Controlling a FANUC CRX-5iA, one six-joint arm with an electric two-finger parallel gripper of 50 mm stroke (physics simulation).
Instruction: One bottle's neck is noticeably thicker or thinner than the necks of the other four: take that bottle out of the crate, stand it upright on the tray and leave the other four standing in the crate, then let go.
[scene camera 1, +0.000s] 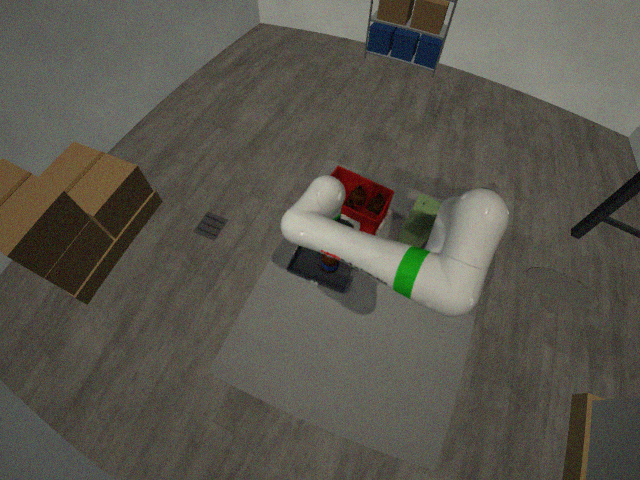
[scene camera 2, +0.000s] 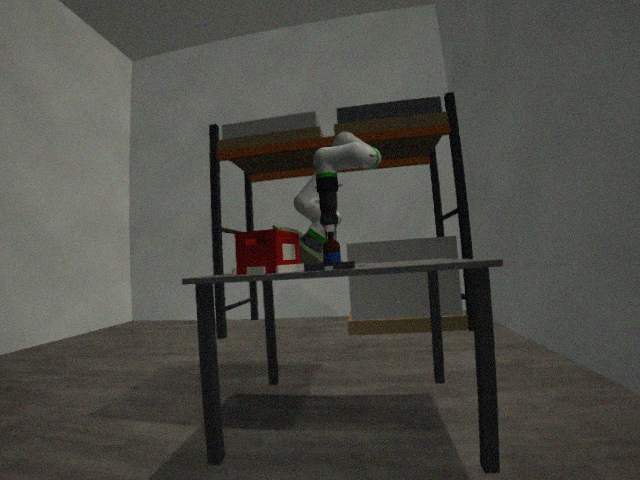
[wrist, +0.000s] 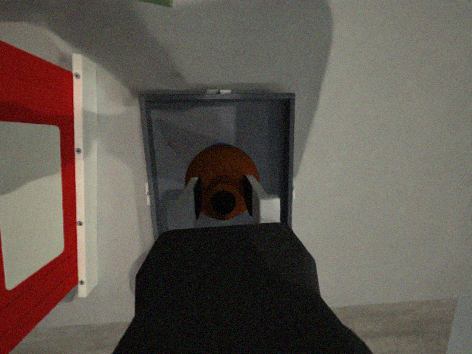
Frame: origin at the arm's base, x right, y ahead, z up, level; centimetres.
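Where they show: gripper, fingertip midpoint: (scene camera 2: 330, 239) (wrist: 222, 188); arm's base, origin of the base link: (scene camera 2: 310, 245).
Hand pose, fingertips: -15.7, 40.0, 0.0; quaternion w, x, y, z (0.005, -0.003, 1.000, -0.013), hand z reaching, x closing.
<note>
Each offset is from my fingertips to the centre of the thing, as dx, dy, dz. "spot": to the spot under its first point. Level surfaces: height alone.
A brown bottle @(+0.0, +0.1, -4.4) (scene camera 1: 329, 263) (scene camera 2: 331, 249) (wrist: 223, 165) with a blue label stands upright on the dark tray @(+0.0, +3.1, -11.4) (scene camera 1: 301, 271) (scene camera 2: 347, 265) (wrist: 291, 145). My gripper (scene camera 2: 331, 228) (wrist: 222, 188) is open around the bottle's neck, with a gap on each side between finger and neck in the wrist view. In scene camera 1 the arm hides the gripper. The red crate @(+27.7, +0.1, -3.9) (scene camera 1: 385, 192) (scene camera 2: 255, 258) (wrist: 37, 95) stands beside the tray. Two brown bottles @(+31.8, -0.3, -4.1) (scene camera 1: 357, 196) @(+31.2, -9.7, -4.1) (scene camera 1: 377, 203) show inside it in scene camera 1. The rest of its inside is hidden by the arm.
The crate and tray are on a grey table @(dz -12.6) (scene camera 1: 341, 351) (scene camera 2: 413, 266) (wrist: 390, 150). A white strip @(spot: +17.2, -0.1, -10.0) (wrist: 85, 175) runs along the crate's tray side. A green block (scene camera 1: 421, 219) lies near the arm's base. A tall rack (scene camera 2: 215, 206) stands behind the arm.
</note>
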